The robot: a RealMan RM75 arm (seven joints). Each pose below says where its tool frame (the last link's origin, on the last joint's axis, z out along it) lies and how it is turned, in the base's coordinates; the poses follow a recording.
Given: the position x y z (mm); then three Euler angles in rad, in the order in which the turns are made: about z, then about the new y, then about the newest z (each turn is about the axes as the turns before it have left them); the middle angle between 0 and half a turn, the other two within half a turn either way.
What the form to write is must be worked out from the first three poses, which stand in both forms.
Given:
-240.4, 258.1, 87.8, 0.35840, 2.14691, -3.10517
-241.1, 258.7, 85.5, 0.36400, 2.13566, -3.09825
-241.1, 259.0, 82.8, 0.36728, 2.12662, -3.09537
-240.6, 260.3, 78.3, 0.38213, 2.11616, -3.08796
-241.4, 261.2, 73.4, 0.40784, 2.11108, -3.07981
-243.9, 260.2, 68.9, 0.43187, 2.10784, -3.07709
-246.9, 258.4, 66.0, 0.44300, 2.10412, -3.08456
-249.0, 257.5, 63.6, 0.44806, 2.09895, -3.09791
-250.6, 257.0, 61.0, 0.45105, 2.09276, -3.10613
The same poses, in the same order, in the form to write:
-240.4, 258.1, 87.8, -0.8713, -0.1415, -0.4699, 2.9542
-241.1, 258.7, 85.5, -0.8691, -0.1405, -0.4743, 2.9463
-241.1, 259.0, 82.8, -0.8671, -0.1404, -0.4780, 2.9417
-240.6, 260.3, 78.3, -0.8646, -0.1433, -0.4817, 2.9291
-241.4, 261.2, 73.4, -0.8629, -0.1508, -0.4824, 2.9118
-243.9, 260.2, 68.9, -0.8611, -0.1600, -0.4826, 2.8982
-246.9, 258.4, 66.0, -0.8588, -0.1678, -0.4840, 2.8956
-249.0, 257.5, 63.6, -0.8558, -0.1754, -0.4866, 2.8986
-250.6, 257.0, 61.0, -0.8532, -0.1799, -0.4895, 2.8998

